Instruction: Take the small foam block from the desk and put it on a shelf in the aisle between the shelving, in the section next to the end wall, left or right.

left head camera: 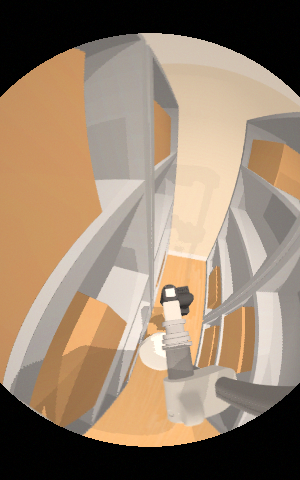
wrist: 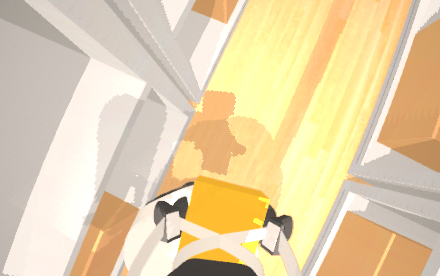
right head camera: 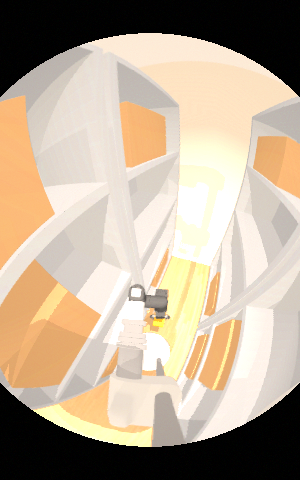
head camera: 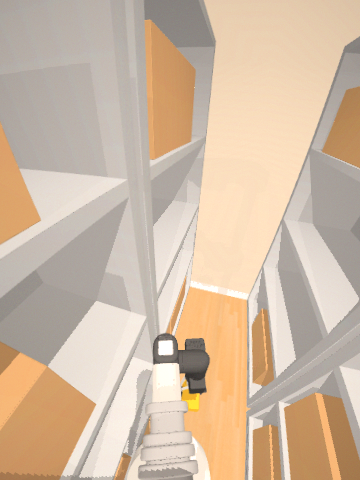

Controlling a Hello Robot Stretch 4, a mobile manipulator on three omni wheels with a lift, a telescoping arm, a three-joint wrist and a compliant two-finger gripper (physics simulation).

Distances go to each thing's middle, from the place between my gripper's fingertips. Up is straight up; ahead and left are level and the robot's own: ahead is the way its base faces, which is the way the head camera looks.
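Scene:
Small yellow foam block (wrist: 222, 207): my gripper 1 cm past it, 2 cm below it.

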